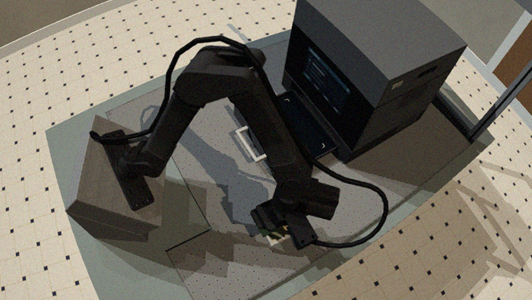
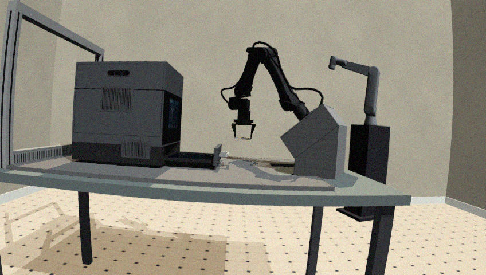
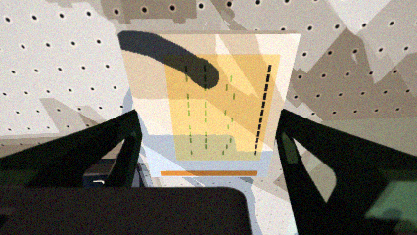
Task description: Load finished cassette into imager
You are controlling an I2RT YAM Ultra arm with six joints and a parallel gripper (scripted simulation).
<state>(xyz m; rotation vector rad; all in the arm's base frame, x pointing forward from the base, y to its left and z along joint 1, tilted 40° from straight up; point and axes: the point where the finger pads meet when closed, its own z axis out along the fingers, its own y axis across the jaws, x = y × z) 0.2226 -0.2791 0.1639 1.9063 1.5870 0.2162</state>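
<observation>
Now: hand 28 cm short of the drawer, 19 cm to the right of it and 8 cm above it. From my hand the other things lie so: cassette: 1 cm below.
</observation>
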